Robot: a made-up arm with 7 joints.
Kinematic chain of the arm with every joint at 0, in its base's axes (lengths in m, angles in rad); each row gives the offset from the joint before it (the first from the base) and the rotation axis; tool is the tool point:
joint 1: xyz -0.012 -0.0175 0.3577 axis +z
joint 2: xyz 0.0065 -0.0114 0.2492 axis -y
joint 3: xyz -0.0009 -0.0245 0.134 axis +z
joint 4: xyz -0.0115 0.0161 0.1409 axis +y
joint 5: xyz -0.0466 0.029 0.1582 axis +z
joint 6: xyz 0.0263 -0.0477 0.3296 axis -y
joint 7: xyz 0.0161 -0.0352 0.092 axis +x
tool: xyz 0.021 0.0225 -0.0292
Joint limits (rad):
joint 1: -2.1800..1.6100
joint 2: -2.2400..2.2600
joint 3: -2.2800..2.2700
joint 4: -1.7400..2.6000
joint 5: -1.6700..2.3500
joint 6: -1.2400..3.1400
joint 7: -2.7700..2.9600
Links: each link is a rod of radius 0.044 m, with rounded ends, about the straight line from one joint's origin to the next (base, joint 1, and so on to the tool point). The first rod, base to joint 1, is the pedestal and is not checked.
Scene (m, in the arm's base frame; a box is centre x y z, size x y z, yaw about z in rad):
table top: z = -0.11
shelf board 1: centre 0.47 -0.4 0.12 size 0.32 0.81 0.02 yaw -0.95
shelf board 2: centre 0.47 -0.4 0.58 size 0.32 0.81 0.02 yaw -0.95
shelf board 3: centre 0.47 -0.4 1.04 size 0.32 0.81 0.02 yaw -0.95
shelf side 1: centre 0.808 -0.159 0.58 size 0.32 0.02 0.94 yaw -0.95
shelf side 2: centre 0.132 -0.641 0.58 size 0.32 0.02 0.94 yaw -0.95
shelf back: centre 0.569 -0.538 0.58 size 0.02 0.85 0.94 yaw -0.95
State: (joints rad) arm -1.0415 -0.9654 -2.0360 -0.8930 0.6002 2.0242 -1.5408
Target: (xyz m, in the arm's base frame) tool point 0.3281 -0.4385 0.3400
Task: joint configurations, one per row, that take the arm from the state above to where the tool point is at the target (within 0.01 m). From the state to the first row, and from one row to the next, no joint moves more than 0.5 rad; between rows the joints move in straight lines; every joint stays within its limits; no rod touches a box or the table.
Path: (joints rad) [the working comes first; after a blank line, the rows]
Joints at the target: -1.6603 -1.6038 -2.2800 -1.2641 0.5609 2.1675 -1.4915
Straight joint move there: touches shelf board 2.

1: -0.8863 -0.7857 -2.0604 -1.0345 0.4683 1.5987 -1.8481
2: -0.7310 -0.6060 -2.0849 -1.1761 0.3363 1.1731 -2.1554
3: -0.5758 -0.4263 -2.1093 -1.3176 0.2044 0.7476 -2.4627
4: -0.4205 -0.2466 -2.1337 -1.4592 0.0724 0.3220 -2.7700
5: -0.5416 -0.5350 -2.1630 -1.4754 0.2459 0.5715 -2.2797
6: -0.6627 -0.8234 -2.1922 -1.4915 0.4193 0.8209 -1.7893
7: -0.7839 -1.1118 -2.2215 -1.5077 0.5927 1.0704 -1.2990
8: -0.9050 -1.4002 -2.2507 -1.5239 0.7662 1.3198 -0.8087
9: -1.0261 -1.6886 -2.2800 -1.5401 0.9396 1.5693 -0.3183
10: -1.2375 -1.6604 -2.2800 -1.4481 0.8133 1.7687 -0.7094
11: -1.4489 -1.6321 -2.2800 -1.3561 0.6871 1.9681 -1.1005
12: -1.6603 -1.6038 -2.2800 -1.2641 0.5609 2.1675 -1.4915

